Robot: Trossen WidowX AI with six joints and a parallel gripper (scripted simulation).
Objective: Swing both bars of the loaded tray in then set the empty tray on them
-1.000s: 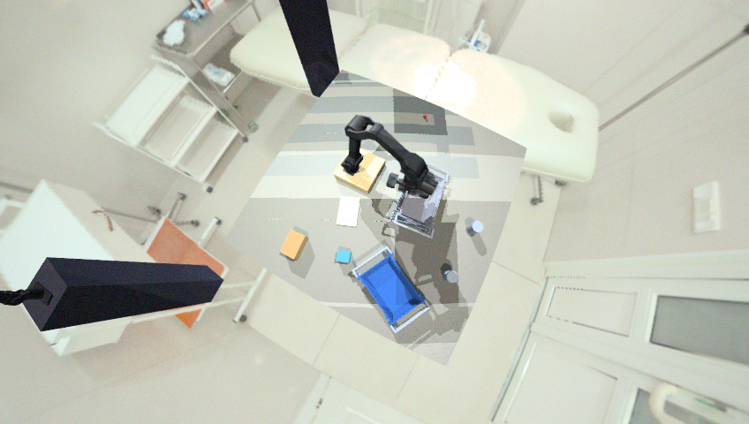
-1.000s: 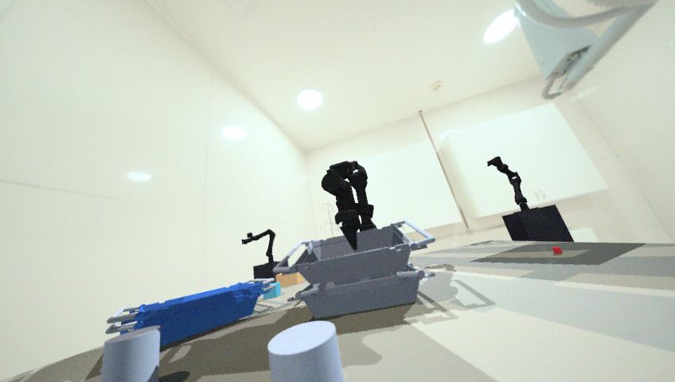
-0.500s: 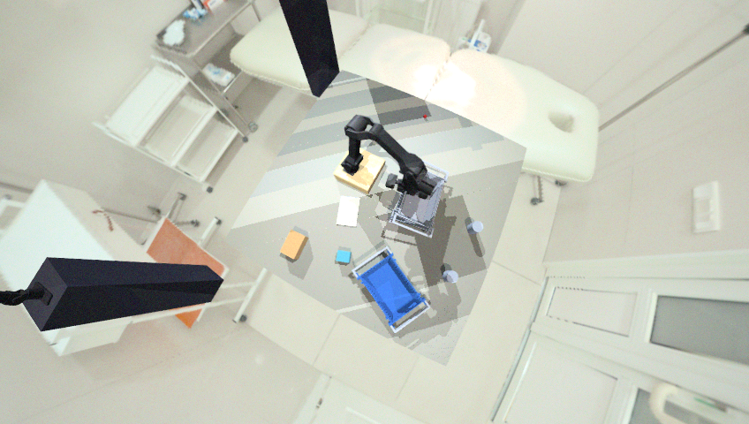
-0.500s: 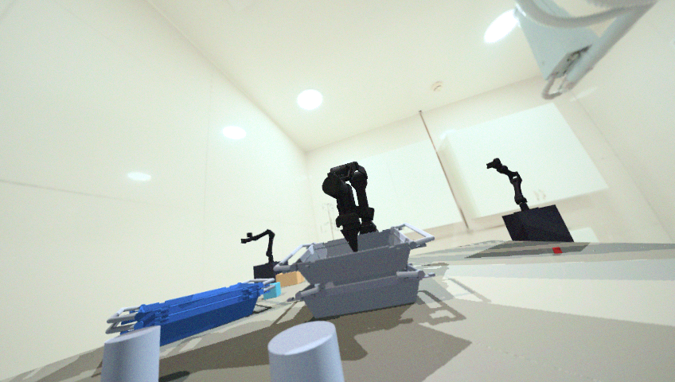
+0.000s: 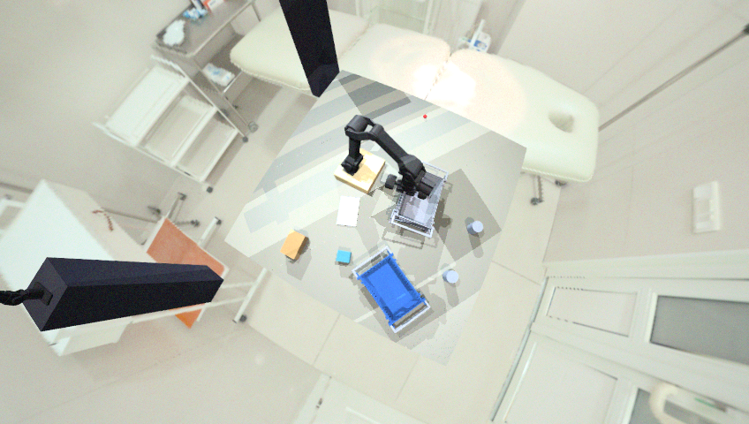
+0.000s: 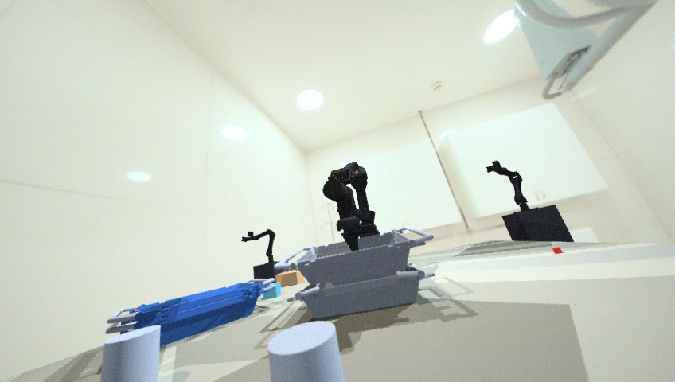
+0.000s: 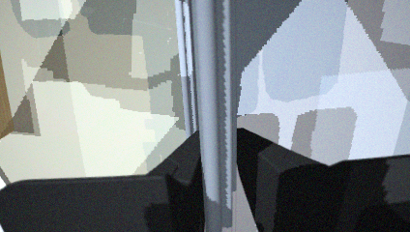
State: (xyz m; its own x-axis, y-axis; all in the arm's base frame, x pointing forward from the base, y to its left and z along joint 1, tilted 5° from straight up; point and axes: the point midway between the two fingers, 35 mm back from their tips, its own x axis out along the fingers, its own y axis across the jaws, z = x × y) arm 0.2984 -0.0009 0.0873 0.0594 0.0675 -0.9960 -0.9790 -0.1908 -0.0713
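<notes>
Now: gripper tip 70 mm short of the grey tray, 20 mm below it and 10 mm to the right of it. The rest, counted from my gripper tip: cyan block: 400 mm to the right, 100 mm behind, 80 mm below; then white card: 210 mm behind, 190 mm to the right, 100 mm below; then red block: 530 mm to the left, 130 mm behind, 90 mm below.
</notes>
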